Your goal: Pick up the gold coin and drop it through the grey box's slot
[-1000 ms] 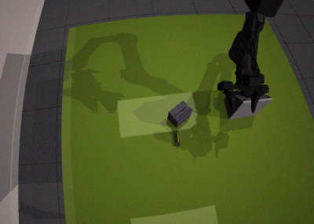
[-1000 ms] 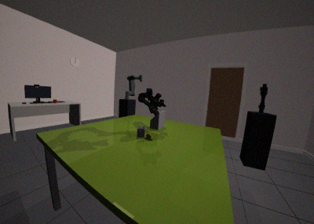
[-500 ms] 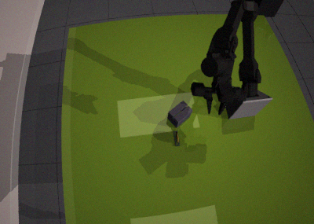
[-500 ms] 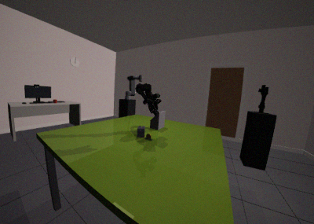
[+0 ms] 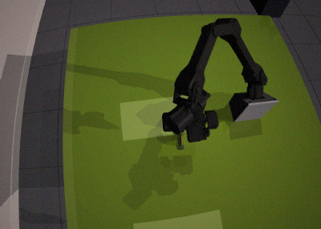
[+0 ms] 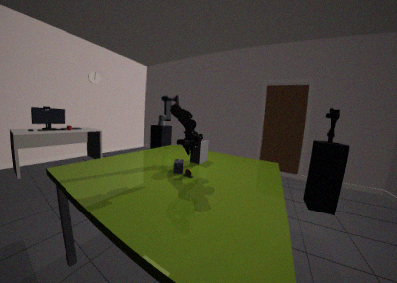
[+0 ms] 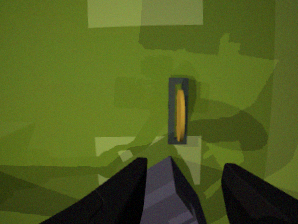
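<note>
Now: the gold coin 1 cm ahead of my gripper tip and 12 cm below it.
</note>
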